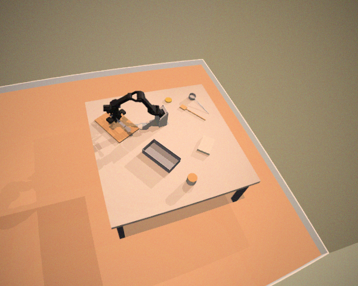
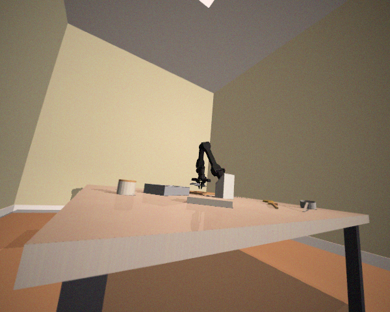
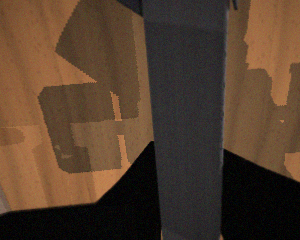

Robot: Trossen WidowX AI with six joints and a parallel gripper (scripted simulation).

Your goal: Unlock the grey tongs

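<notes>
Now: the wooden board 4 cm below my gripper tip and 1 cm behind it. The rest, counted from my gripper tip: pale block: 69 cm to the left, 49 cm ahead, 3 cm below; orange disc: 59 cm to the left, 16 cm behind, 3 cm below; roasting tin: 47 cm ahead, 25 cm to the left, 2 cm below.
</notes>
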